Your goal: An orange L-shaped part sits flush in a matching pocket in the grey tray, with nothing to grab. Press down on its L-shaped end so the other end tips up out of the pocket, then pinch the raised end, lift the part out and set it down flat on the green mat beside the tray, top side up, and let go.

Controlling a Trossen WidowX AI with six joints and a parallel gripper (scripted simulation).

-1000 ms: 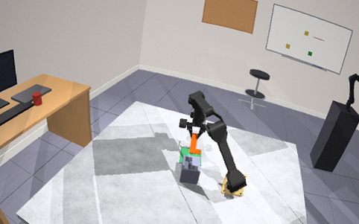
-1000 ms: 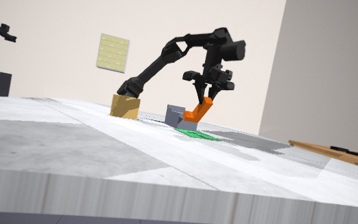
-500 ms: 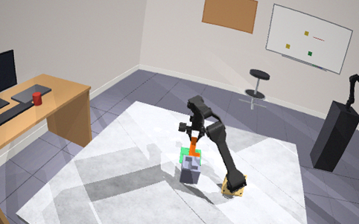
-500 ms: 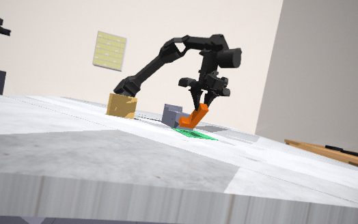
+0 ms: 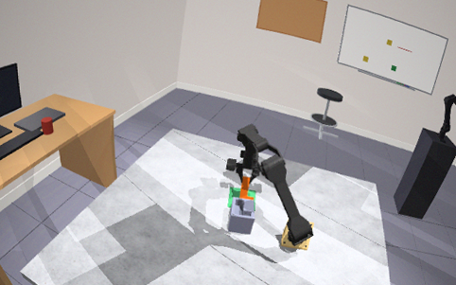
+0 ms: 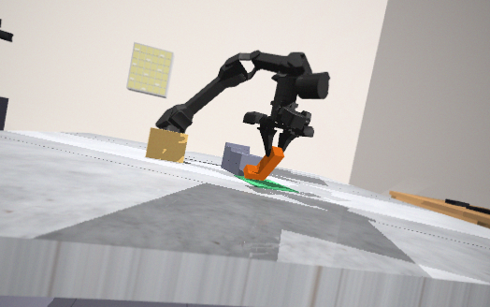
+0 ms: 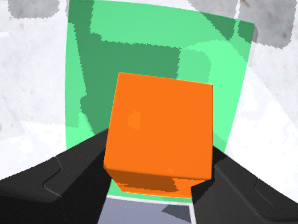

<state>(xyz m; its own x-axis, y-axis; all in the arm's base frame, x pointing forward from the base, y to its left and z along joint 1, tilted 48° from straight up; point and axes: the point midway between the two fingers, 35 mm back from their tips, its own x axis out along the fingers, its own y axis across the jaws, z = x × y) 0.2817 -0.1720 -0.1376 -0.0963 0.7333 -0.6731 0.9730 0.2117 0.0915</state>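
The orange L-shaped part is 3 cm to the left of my gripper tip, 3 cm below it and 2 cm behind it. The rest, counted from my gripper tip: green mat 9 cm below, 2 cm to the left.
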